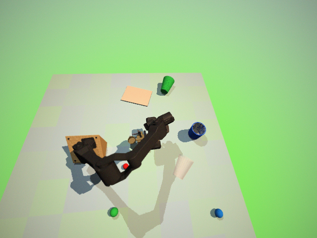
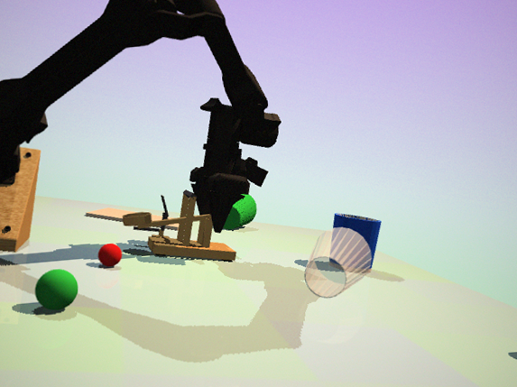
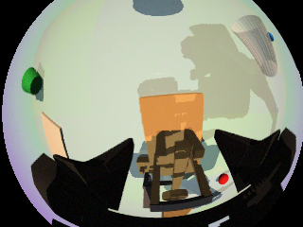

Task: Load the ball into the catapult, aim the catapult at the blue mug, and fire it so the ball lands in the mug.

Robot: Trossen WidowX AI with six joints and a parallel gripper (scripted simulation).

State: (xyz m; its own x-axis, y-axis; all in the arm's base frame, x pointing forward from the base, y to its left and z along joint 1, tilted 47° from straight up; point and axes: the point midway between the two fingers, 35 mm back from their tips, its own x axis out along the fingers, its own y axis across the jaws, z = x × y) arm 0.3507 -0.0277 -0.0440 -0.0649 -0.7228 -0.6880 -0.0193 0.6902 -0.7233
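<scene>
Right now my gripper tip is 50 mm past the catapult frame and 30 mm below it. Round my gripper tip: blue mug: 290 mm ahead, 20 mm below, 10 mm to the left; wooden catapult: 70 mm behind, 10 mm to the left; red ball: 180 mm behind, 150 mm to the right, 30 mm below.
</scene>
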